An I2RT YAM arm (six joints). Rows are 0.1 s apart.
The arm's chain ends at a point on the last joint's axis. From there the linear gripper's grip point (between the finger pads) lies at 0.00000 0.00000 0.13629 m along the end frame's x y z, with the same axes.
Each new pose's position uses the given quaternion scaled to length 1; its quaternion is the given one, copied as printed.
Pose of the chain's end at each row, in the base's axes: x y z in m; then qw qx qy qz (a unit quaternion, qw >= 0):
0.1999 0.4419 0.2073 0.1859 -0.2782 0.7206 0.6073
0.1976 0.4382 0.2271 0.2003 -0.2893 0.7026 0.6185
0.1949 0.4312 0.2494 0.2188 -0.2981 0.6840 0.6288
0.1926 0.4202 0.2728 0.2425 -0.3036 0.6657 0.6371
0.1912 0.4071 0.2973 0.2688 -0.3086 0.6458 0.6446
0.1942 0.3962 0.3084 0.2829 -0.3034 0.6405 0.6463
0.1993 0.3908 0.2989 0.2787 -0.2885 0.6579 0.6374
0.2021 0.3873 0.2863 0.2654 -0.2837 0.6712 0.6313
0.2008 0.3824 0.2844 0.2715 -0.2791 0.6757 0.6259
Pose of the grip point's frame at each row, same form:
0.1904 0.5753 0.1810 0.1859 -0.2782 0.7206 0.6073
0.1872 0.5724 0.2060 0.2003 -0.2893 0.7026 0.6185
0.1846 0.5662 0.2339 0.2188 -0.2981 0.6840 0.6288
0.1839 0.5559 0.2632 0.2425 -0.3036 0.6657 0.6371
0.1843 0.5432 0.2940 0.2688 -0.3086 0.6458 0.6446
0.1901 0.5324 0.3078 0.2829 -0.3034 0.6405 0.6463
0.1992 0.5270 0.2945 0.2787 -0.2885 0.6579 0.6374
0.2018 0.5233 0.2778 0.2654 -0.2837 0.6712 0.6313
0.2032 0.5183 0.2750 0.2715 -0.2791 0.6757 0.6259

